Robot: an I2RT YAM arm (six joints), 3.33 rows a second.
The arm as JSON. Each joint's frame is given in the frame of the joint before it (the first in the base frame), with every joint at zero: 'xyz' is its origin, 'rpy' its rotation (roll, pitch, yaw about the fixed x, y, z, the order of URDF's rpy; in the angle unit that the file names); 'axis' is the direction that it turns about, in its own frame. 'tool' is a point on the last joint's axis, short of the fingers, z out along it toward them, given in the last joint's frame.
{
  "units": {
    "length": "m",
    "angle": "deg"
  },
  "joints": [
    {
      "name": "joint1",
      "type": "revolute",
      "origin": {
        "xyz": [
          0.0,
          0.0,
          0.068
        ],
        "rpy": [
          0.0,
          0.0,
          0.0
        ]
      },
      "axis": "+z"
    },
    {
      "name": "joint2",
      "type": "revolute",
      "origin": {
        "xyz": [
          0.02,
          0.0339,
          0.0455
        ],
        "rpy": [
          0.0,
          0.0,
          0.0
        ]
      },
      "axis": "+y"
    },
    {
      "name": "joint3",
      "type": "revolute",
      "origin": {
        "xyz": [
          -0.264,
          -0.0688,
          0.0
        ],
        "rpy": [
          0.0,
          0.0,
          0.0
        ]
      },
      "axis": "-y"
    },
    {
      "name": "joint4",
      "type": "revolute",
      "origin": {
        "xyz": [
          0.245,
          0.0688,
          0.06
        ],
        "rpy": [
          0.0,
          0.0,
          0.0
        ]
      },
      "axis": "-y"
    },
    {
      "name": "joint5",
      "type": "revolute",
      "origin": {
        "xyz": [
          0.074,
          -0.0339,
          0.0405
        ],
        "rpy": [
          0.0,
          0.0,
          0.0
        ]
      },
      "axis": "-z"
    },
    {
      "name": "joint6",
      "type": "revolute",
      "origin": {
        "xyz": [
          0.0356,
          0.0,
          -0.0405
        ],
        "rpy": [
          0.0,
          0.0,
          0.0
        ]
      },
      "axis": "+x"
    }
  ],
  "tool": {
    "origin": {
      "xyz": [
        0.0,
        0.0,
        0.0
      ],
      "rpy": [
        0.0,
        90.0,
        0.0
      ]
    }
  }
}
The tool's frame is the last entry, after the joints.
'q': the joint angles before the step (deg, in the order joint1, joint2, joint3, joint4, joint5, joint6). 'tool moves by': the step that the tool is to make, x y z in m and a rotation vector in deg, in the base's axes. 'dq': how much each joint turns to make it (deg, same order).
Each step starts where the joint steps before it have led.
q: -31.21, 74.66, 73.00, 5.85, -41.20, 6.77
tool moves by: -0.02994, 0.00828, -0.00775, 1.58, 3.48, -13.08
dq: -0.43, -7.38, -4.77, -7.04, 12.62, -1.10
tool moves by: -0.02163, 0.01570, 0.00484, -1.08, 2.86, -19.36
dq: 3.73, -5.66, -0.68, -7.49, 23.14, -1.82
